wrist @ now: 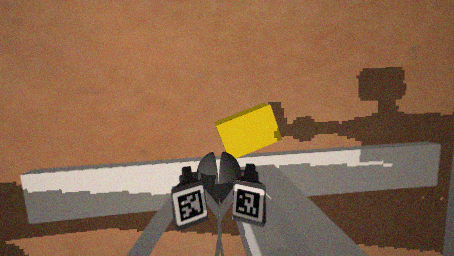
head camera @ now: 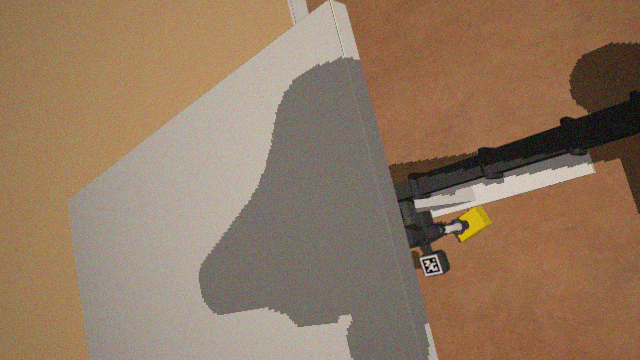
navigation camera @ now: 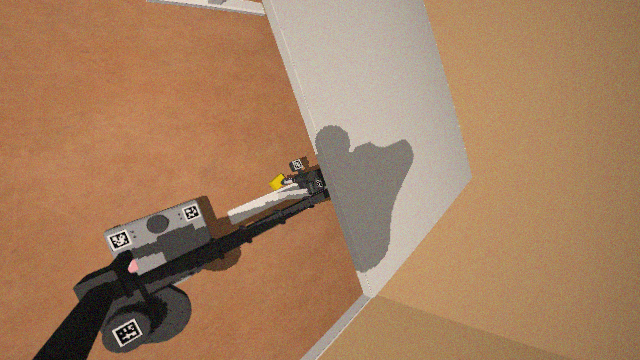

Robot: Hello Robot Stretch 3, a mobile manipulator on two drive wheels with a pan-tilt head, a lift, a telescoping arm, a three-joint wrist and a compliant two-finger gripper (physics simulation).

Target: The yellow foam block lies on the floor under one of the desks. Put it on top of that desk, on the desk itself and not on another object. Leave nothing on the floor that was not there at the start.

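Places are measured from the robot's base along level axes (x left, y back, z up), in centimetres.
Pixels of known places: gripper, fingertip midpoint: (head camera: 460, 226) (navigation camera: 284, 181); robot's base, link origin: (navigation camera: 157, 223).
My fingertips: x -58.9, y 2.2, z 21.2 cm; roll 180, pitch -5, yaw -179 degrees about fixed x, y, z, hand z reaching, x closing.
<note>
For each thing: its top centre in the pictures, then the offset to it from my fingertips. "pt": a spot on its surface instead. Level surfaces: height alone.
- yellow foam block, top centre: (head camera: 467, 224) (navigation camera: 279, 181) dx -6.2, dy +0.1, dz -16.7 cm
- desk, surface height: dz +73.8 cm
- white foot bar, surface spot: (head camera: 540, 180) pt dx +15.6, dy +6.8, dz -18.7 cm
The yellow foam block (head camera: 478, 222) (navigation camera: 277, 182) (wrist: 250, 132) lies on the floor beside the long white foot bar of the desk. My gripper (head camera: 463, 226) (navigation camera: 286, 182) (wrist: 219, 170) points down near the block, with its fingertips together and nothing seen between them. In the wrist view the fingertips are just below the block's lower left corner; their height above it is hard to tell. The desk (head camera: 165, 210) (navigation camera: 370, 75) has a pale top with a large shadow across it. Its near edge hides part of my wrist in the head view.
The white foot bar (head camera: 540, 180) (navigation camera: 260, 201) (wrist: 100, 176) lies along the floor under my arm (head camera: 530, 145) (navigation camera: 240, 235). A grey leg (wrist: 305, 215) rises from it. My base (navigation camera: 157, 225) stands left of the desk. Another white surface's edge (navigation camera: 220, 7) shows at the top.
</note>
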